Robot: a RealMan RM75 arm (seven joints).
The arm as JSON. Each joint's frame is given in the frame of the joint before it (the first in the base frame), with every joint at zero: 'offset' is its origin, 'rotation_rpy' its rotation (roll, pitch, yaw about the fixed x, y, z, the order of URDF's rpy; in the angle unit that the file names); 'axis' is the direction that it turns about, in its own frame. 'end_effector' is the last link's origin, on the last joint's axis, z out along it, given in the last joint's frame.
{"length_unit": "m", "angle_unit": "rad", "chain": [
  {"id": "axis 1", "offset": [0.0, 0.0, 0.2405], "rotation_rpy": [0.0, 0.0, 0.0], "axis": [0.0, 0.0, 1.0]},
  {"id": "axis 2", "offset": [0.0, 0.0, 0.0], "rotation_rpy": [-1.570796, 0.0, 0.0], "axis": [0.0, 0.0, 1.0]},
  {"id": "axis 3", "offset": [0.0, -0.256, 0.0], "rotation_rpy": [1.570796, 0.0, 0.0], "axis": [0.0, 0.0, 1.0]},
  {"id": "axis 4", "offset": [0.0, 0.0, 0.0], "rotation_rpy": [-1.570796, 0.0, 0.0], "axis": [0.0, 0.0, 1.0]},
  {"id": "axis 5", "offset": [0.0, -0.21, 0.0], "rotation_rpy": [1.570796, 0.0, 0.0], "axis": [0.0, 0.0, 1.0]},
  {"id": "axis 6", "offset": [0.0, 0.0, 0.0], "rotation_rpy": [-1.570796, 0.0, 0.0], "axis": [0.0, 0.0, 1.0]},
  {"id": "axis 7", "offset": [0.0, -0.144, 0.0], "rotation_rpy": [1.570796, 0.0, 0.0], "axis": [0.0, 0.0, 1.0]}
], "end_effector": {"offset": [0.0, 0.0, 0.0], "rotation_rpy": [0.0, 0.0, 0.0]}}
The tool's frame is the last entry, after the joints.
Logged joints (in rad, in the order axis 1, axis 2, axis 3, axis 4, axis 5, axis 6, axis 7), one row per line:
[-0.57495 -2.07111 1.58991 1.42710 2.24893 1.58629 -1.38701]
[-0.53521 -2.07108 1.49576 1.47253 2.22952 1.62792 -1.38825]
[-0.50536 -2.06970 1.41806 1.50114 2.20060 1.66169 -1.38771]
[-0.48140 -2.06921 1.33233 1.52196 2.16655 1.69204 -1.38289]
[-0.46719 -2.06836 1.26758 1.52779 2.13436 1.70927 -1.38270]
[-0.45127 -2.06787 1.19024 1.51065 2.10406 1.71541 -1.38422]
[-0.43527 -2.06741 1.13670 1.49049 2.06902 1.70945 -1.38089]
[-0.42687 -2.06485 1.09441 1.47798 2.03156 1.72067 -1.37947]
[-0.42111 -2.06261 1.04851 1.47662 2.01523 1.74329 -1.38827]
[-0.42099 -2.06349 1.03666 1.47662 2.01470 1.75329 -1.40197]
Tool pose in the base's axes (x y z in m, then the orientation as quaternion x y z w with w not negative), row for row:
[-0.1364 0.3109 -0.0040 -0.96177 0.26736 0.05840 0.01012]
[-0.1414 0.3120 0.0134 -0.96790 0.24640 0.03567 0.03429]
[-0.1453 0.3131 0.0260 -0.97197 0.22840 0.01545 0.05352]
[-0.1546 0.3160 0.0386 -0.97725 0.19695 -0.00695 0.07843]
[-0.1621 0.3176 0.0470 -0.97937 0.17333 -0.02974 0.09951]
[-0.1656 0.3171 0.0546 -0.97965 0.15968 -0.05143 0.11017]
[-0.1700 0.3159 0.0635 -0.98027 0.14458 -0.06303 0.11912]
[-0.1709 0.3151 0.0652 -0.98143 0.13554 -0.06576 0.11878]
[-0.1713 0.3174 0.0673 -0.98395 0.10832 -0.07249 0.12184]
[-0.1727 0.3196 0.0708 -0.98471 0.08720 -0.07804 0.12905]
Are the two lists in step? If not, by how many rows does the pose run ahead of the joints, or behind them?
The pose runs 2 rows ahead of the joints: the pose in row i belongs to the joints in row i + 2.
